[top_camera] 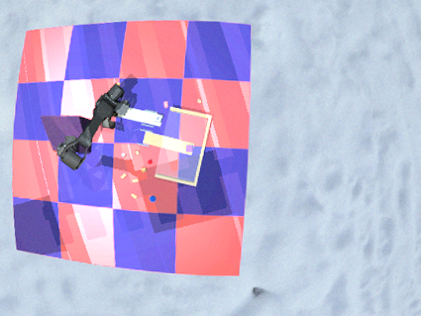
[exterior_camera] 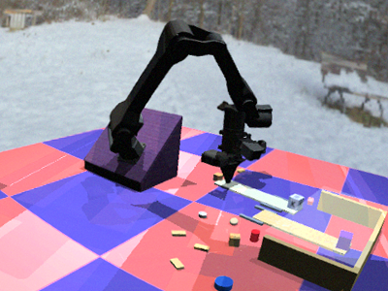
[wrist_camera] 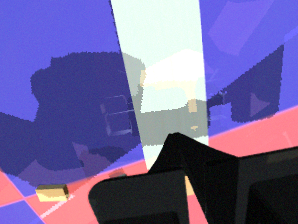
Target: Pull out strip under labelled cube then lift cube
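My gripper tip is 210 mm short of the labelled cube, 50 mm to the left of it and 20 mm below it. Also, from my gripper tip: blue disc 170 mm ahead, 430 mm to the right; pink block 240 mm ahead, 20 mm to the left.
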